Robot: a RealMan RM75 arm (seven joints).
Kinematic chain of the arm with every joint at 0, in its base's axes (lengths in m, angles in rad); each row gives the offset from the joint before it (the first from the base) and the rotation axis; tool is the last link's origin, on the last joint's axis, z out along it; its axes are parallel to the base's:
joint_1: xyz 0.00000 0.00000 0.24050 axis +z
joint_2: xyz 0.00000 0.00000 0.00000 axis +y
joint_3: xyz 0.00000 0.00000 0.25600 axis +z
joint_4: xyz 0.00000 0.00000 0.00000 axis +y
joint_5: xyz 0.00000 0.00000 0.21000 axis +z
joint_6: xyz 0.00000 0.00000 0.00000 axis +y
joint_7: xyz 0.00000 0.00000 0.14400 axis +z
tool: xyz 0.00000 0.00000 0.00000
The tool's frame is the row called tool.
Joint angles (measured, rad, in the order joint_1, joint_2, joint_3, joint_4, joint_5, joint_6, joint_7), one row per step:
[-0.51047 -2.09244 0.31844 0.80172 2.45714 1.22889 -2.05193]
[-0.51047 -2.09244 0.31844 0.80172 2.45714 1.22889 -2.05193]
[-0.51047 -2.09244 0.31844 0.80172 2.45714 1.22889 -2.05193]
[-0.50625 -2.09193 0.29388 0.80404 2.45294 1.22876 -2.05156]
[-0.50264 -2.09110 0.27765 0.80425 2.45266 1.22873 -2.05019]
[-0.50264 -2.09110 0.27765 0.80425 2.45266 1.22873 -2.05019]
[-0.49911 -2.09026 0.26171 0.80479 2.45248 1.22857 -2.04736]
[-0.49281 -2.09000 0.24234 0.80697 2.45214 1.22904 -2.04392]
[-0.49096 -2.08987 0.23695 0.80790 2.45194 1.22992 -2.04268]
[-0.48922 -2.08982 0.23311 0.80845 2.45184 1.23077 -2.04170]
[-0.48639 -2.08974 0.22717 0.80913 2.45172 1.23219 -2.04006]
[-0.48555 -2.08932 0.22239 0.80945 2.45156 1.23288 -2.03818]
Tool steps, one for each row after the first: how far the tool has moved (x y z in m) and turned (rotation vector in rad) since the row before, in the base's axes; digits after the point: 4 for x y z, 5 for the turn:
[0.0000 0.0000 0.0000 0.00000 0.00000 0.00000]
[0.0000 0.0000 0.0000 0.00000 0.00000 0.00000]
[-0.0033 -0.0020 0.0036 0.02329 -0.01057 0.01457]
[-0.0028 -0.0020 0.0021 0.01287 -0.00518 0.01056]
[0.0000 0.0000 0.0000 0.00000 0.00000 0.00000]
[-0.0027 -0.0020 0.0021 0.01266 -0.00362 0.00927]
[-0.0038 -0.0032 0.0026 0.01556 -0.00424 0.01265]
[-0.0010 -0.0010 0.0008 0.00409 -0.00118 0.00300]
[-0.0008 -0.0009 0.0005 0.00264 -0.00101 0.00243]
[-0.0013 -0.0014 0.0007 0.00389 -0.00164 0.00380]
[-0.0007 -0.0006 0.0007 0.00342 -0.00055 0.00145]

